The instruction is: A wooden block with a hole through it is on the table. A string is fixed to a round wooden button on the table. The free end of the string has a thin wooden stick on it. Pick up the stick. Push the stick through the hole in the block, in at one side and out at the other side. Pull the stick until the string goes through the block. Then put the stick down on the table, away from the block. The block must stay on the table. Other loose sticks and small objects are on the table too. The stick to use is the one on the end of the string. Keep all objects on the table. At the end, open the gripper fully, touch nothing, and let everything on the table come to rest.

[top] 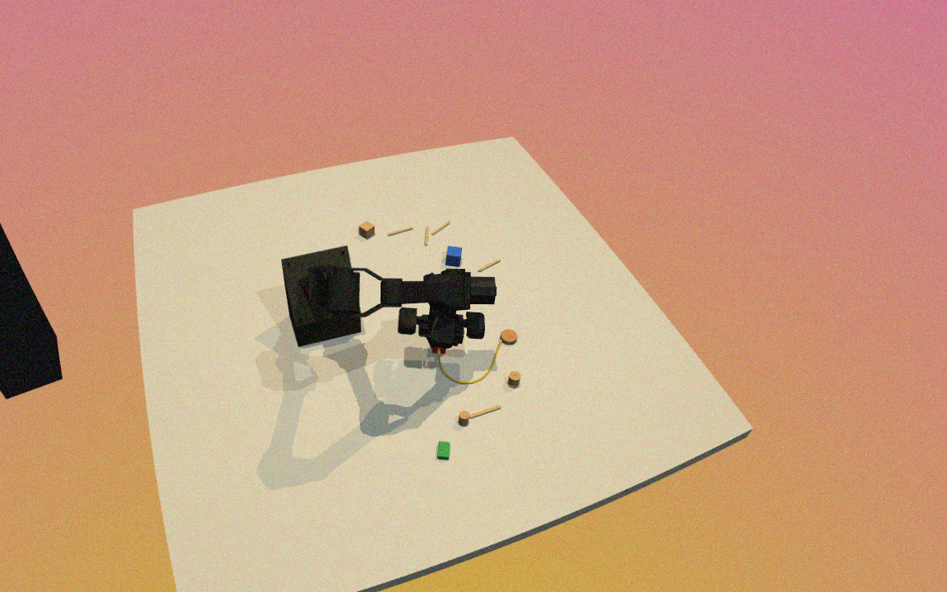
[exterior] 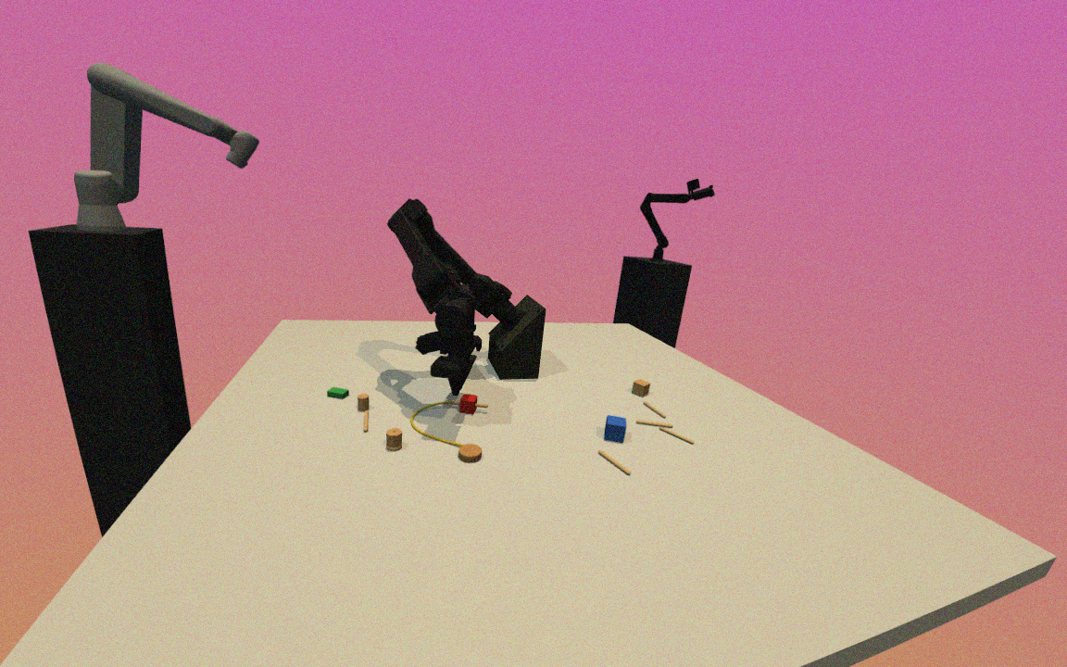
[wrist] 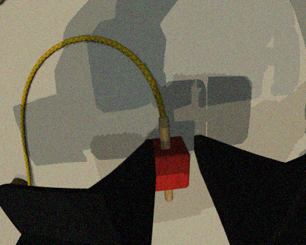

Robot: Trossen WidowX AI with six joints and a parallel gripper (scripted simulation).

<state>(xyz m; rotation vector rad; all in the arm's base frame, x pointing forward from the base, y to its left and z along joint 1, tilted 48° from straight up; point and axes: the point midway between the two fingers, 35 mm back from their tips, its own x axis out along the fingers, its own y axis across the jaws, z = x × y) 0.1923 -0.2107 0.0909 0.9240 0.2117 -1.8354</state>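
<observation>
Now: the red cube 2 cm ahead of my gripper tip, 2 cm to the left of it and 2 cm below it. Also, from my gripper tip: green block: 11 cm behind, 23 cm to the right, 3 cm below; then wooden cylinder: 12 cm ahead, 14 cm to the right, 2 cm below; then round wooden button: 18 cm ahead, 3 cm to the right, 3 cm below.
</observation>
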